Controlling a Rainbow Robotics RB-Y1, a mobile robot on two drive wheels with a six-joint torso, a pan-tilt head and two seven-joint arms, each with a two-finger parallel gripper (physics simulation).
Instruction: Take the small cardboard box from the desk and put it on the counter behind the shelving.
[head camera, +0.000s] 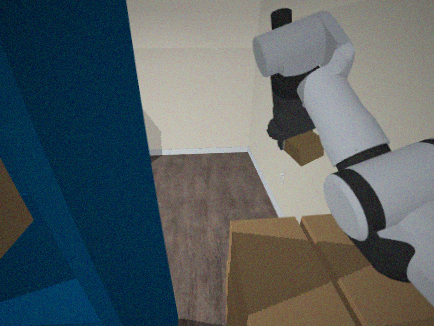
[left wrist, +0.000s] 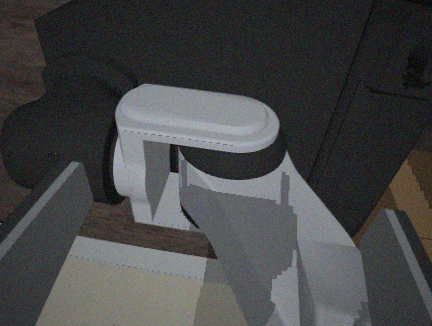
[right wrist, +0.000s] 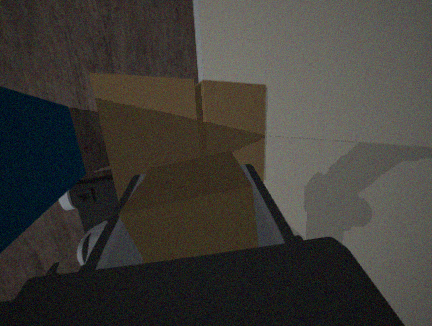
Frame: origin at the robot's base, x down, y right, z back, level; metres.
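Where they show: left gripper, fingertip midpoint: (left wrist: 226, 203) (right wrist: 60, 272); right gripper, fingertip midpoint: (right wrist: 195, 179).
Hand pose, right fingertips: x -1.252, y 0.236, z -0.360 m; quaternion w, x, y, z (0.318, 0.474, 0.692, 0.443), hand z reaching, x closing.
Note:
After its pixels a point has its place.
The small cardboard box (head camera: 305, 149) {x -1.273, y 0.224, z -0.277 m} (right wrist: 192, 222) {x -1.290, y 0.221, z -0.354 m} is brown and is held between the fingers of my right gripper (head camera: 299, 142) {x -1.252, y 0.236, z -0.360 m} (right wrist: 195, 179) {x -1.252, y 0.236, z -0.360 m}, which is shut on it. In the head camera it hangs in front of the pale wall, above and beyond a stack of larger boxes. The fingers stand against two opposite sides of it in the right wrist view. My left gripper (left wrist: 226, 203) {x -0.535, y -0.223, z 0.224 m} is open and empty, its fingers wide apart at the two sides of the left wrist view. The blue shelving (head camera: 97, 115) {x -1.367, y -0.180, z -0.247 m} (right wrist: 35, 160) {x -0.519, y -0.180, z -0.296 m} stands at the left. The desk and the counter do not show clearly.
A stack of large cardboard boxes (head camera: 272, 265) {x -0.811, y 0.227, z -0.319 m} (right wrist: 150, 130) {x -0.810, y 0.240, z -0.387 m} stands beneath my right arm. Wood floor (head camera: 195, 200) {x 0.000, y -0.075, z -1.692 m} (right wrist: 145, 35) {x 0.000, y 0.350, z -1.034 m} runs between it and the shelving. Pale wall (head camera: 200, 90) {x -0.926, y 0.028, z -2.810 m} (right wrist: 325, 75) {x -1.040, y 0.745, z -0.526 m} bounds the back and right. Another box (head camera: 11, 215) shows at the left edge.

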